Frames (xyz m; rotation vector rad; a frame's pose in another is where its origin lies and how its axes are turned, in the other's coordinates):
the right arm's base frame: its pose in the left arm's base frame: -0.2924 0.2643 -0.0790 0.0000 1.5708 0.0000
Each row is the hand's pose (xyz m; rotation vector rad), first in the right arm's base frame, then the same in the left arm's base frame.
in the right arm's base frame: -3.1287 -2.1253 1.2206 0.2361 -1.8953 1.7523
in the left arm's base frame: 0.9282 -1.8610 3.0497 1.1677 -0.6839 0.8904
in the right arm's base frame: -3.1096 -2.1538 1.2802 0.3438 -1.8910 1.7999
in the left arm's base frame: 0.9878 -1.8895 3.0306 1.2561 -0.7072 0.8532
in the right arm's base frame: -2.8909 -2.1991 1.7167 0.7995 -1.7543 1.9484
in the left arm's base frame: 1.4243 -1.9348 2.8119 1.6210 -0.7066 0.6778
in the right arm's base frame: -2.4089 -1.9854 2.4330 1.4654 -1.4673 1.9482
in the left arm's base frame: 2.1406 -1.7211 2.3299 2.0607 -0.6294 0.2914
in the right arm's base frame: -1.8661 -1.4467 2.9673 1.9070 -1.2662 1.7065
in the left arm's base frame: 2.6749 -1.1824 1.7871 2.2290 -0.5271 -0.1237
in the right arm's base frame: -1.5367 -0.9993 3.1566 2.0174 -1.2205 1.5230
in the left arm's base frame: 2.8642 -0.7350 1.4577 2.2033 -0.4645 -0.3077
